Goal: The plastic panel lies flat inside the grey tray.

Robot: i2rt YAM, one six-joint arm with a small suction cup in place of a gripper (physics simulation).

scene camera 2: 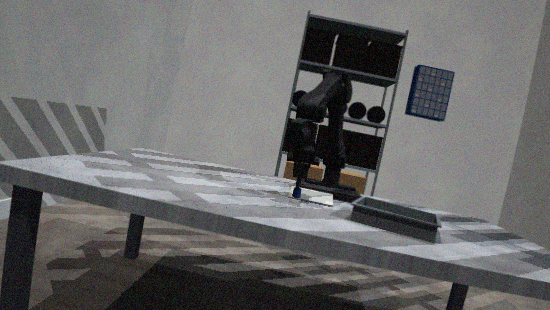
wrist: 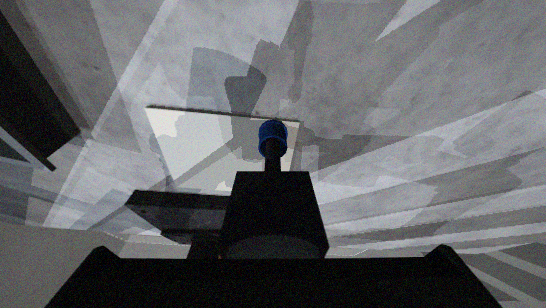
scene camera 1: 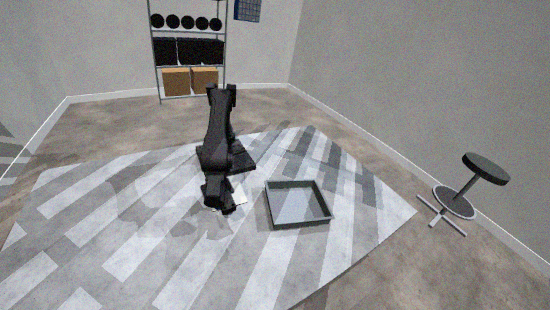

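Where they show: end effector, tool point: (scene camera 2: 295, 198) (wrist: 272, 129); arm's base, origin of the base link: (scene camera 2: 329, 185) (wrist: 209, 234).
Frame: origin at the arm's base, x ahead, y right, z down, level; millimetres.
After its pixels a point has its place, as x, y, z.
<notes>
The plastic panel (scene camera 1: 241, 196) {275, 69, 18} (scene camera 2: 317, 198) {265, 103, 18} (wrist: 198, 149) {258, 92, 16} is a pale, thin rectangle low at the table surface, just in front of the arm's base and left of the tray. My suction cup (scene camera 2: 296, 192) (wrist: 272, 137) {267, 174, 32} is blue and presses on the panel near its far right corner as the wrist view shows it. In scene camera 1 the arm hides the cup. The grey tray (scene camera 1: 298, 223) {509, -36, 4} (scene camera 2: 392, 219) {520, -52, -3} stands empty on the table, a short way to the right of the panel.
The arm's dark base plate (scene camera 1: 240, 160) {85, -38, 1} is bolted to the table behind the panel. A shelf rack (scene camera 1: 153, 58) (scene camera 2: 388, 127) with boxes stands by the back wall. A stool (scene camera 1: 485, 167) stands on the floor at the right.
</notes>
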